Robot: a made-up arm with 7 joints. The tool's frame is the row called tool.
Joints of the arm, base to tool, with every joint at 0 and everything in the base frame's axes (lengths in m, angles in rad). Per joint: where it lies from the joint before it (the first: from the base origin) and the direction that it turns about. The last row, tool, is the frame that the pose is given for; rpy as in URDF.
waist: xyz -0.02 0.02 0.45 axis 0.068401 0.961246 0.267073
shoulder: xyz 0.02 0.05 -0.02 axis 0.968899 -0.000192 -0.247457
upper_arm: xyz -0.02 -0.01 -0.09 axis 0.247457 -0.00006 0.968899
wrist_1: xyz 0.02 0.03 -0.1 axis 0.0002 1 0.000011
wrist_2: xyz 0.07 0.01 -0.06 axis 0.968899 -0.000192 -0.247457
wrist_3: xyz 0.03 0.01 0 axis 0.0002 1 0.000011
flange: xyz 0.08 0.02 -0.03 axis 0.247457 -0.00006 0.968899
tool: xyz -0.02 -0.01 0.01 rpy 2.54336 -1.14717 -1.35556
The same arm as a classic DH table. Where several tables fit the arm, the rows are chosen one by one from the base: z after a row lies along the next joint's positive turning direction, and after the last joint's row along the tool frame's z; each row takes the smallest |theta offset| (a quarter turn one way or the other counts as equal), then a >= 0, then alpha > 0; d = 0 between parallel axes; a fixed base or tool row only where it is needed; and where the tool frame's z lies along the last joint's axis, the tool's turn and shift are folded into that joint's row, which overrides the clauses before.
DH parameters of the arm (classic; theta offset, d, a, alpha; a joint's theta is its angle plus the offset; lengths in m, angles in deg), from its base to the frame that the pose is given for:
base (fixed): -4.07 0.4449 -0.0214 -74.51
waist: -75.12 0.0633 -0.0277 -90
shoulder: 74 0.0272 0.01 90
upper_arm: 90 -0.1841 0.0441 -90
wrist_1: 90 0.04 0.0408 90
wrist_2: 0 0.1117 -0.0074 -90
wrist_3: -90 0.03 0.0849 90
flange: -18.89 0.0032 -0.0174 115.17
tool (fixed): 90.17 0.0183 0 0

